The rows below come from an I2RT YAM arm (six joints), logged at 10 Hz.
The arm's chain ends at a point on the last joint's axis. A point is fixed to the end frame.
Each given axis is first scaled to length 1.
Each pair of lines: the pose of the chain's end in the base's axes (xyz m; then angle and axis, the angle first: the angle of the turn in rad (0 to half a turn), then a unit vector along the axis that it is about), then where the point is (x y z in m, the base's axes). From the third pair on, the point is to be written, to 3 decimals.
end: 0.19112 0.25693 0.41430 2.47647 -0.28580 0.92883 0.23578
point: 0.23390 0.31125 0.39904
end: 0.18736 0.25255 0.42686 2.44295 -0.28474 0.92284 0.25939
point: 0.23001 0.30790 0.41540
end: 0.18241 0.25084 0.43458 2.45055 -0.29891 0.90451 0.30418
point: 0.221 0.309 0.427
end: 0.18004 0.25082 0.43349 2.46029 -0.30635 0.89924 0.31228
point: 0.218 0.310 0.426
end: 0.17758 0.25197 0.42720 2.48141 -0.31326 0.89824 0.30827
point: 0.214 0.312 0.418
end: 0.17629 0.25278 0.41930 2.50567 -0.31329 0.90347 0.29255
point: 0.213 0.312 0.407
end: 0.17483 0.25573 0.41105 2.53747 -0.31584 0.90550 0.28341
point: 0.211 0.315 0.397
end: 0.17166 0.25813 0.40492 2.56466 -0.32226 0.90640 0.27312
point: 0.207 0.317 0.388
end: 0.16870 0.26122 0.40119 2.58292 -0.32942 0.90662 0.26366
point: 0.203 0.320 0.383
